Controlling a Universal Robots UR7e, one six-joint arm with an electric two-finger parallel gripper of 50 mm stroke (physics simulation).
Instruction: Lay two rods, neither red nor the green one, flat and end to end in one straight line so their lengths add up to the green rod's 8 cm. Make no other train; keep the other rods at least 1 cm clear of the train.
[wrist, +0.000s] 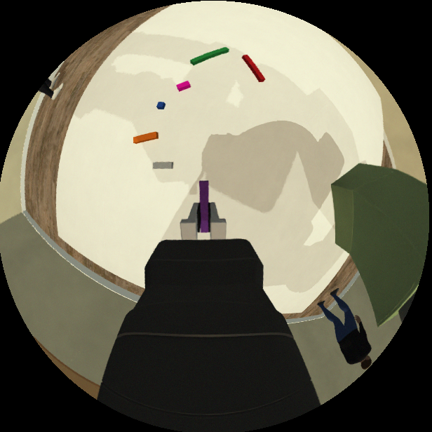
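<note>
My gripper (204, 211) is shut on a purple rod (204, 192), which points away from the gripper body toward the top of the view. The green rod (210, 56) lies at the top, with the red rod (253, 68) to its right. A short magenta rod (183, 86) lies below the green rod. A small blue block (161, 105) lies below and left of the magenta one. An orange rod (146, 137) lies further down on the left. A grey rod (163, 165) lies below the orange rod, up and left of the purple rod. The lower end of the purple rod is between the fingers.
The pale table top (100, 200) has a brown wooden border (42, 165). A large dark green shape (385, 220) stands at the right. A person figure (352, 340) shows at the lower right beyond the table edge. Shadows fall across the table.
</note>
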